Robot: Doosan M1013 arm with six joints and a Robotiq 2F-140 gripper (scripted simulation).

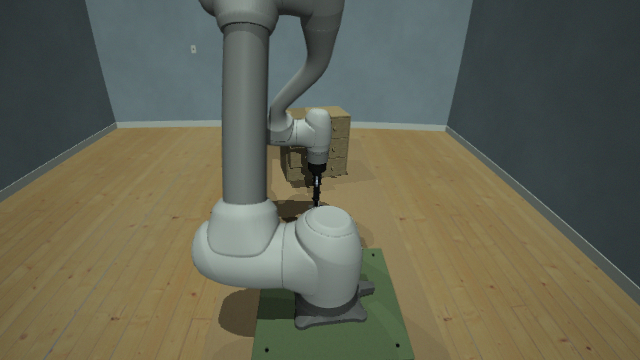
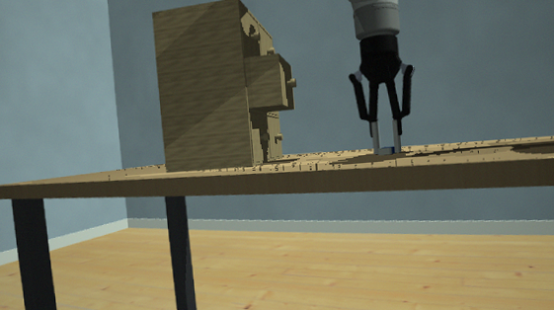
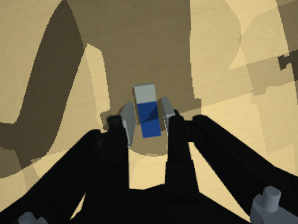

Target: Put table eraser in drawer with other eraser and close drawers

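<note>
Now: the blue eraser 1 cm to the left of my hand and 3 cm below it.
</note>
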